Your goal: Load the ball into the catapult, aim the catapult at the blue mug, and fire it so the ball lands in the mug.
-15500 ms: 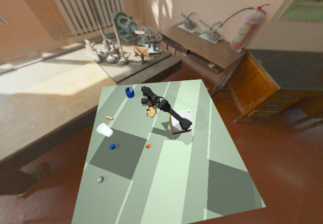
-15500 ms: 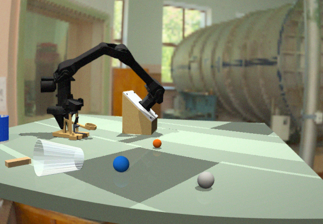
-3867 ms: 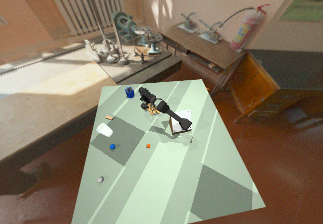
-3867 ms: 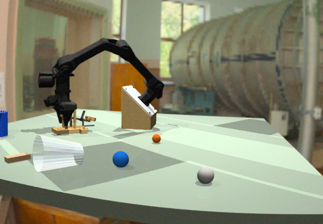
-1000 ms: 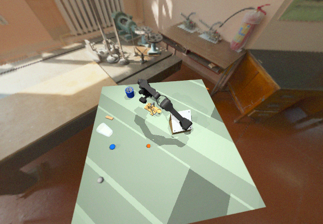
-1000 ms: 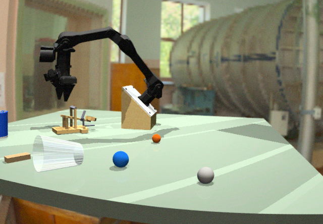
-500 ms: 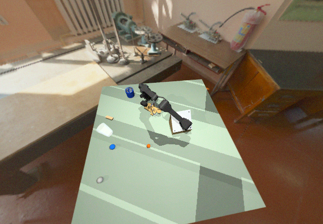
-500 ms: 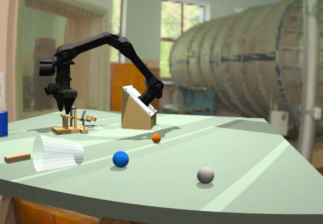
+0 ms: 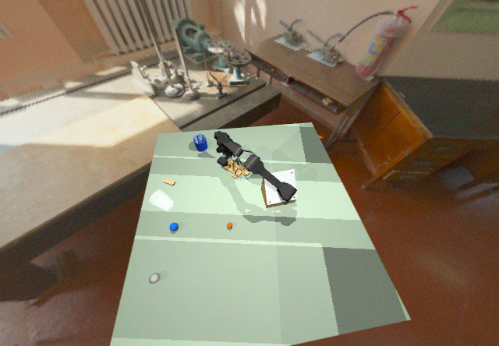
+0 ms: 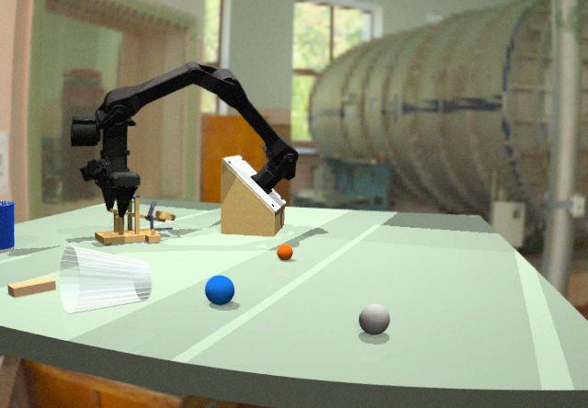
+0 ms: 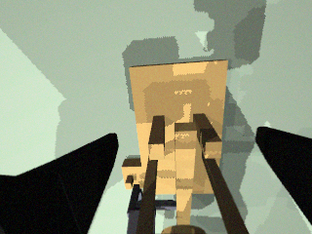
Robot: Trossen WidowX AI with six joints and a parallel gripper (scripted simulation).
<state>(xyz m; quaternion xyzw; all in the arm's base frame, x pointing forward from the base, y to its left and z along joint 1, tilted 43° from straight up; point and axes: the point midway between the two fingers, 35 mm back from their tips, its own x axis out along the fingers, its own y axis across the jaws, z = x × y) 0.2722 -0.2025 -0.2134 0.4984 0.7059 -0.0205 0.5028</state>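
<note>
Now: gripper tip 70 mm short of the orange ball, 400 mm to the right of it and 50 mm above it. From my gripper tip the other things lie so: blue mug: 190 mm ahead, 210 mm to the right, 30 mm below; wooden catapult: 40 mm behind, 60 mm to the left, 10 mm below; small wooden block: 420 mm ahead, 50 mm to the left, 60 mm below.
</note>
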